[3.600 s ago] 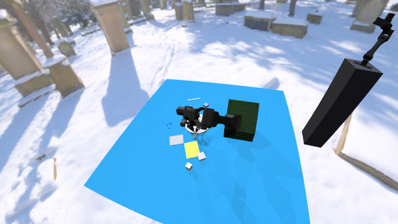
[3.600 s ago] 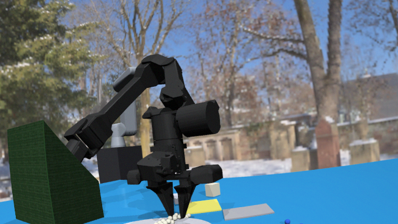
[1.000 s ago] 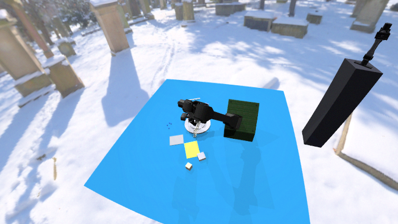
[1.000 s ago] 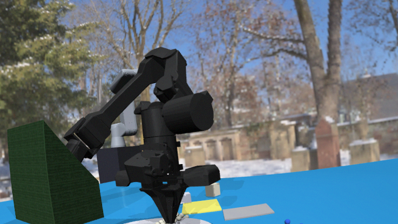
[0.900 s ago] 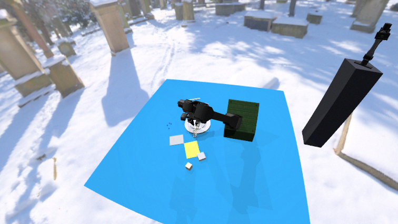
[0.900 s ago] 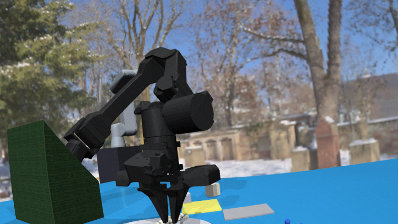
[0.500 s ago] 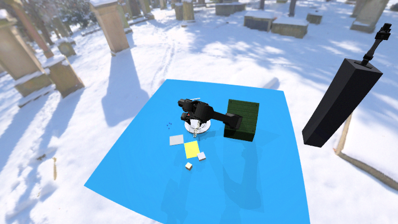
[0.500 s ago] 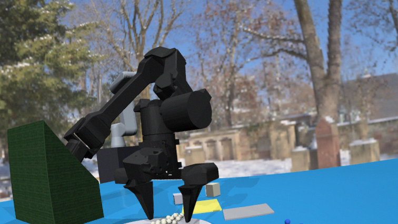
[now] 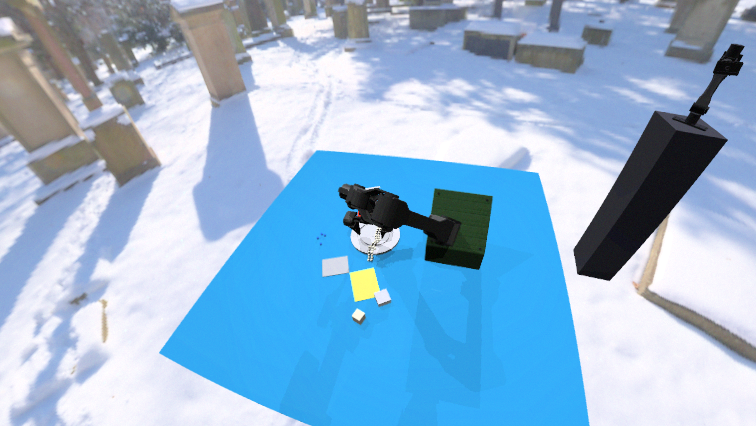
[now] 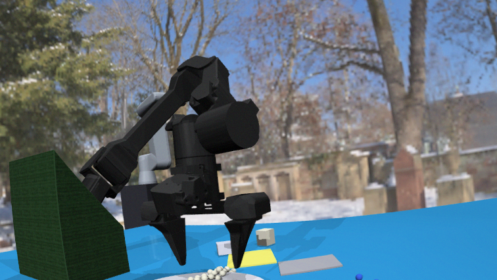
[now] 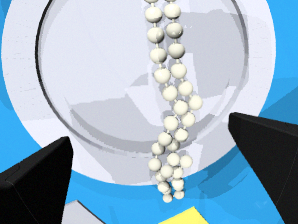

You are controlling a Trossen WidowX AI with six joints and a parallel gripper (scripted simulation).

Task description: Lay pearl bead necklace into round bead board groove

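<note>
Right now my gripper tip is 40 mm to the left of the round white bead board and 30 mm above it. Also, from my gripper tip: yellow tile: 50 mm behind, 190 mm to the left, 40 mm below; then red object: 110 mm ahead, 150 mm to the right, 30 mm below; then grey tile: 90 mm ahead, 150 mm to the left, 40 mm below.
</note>
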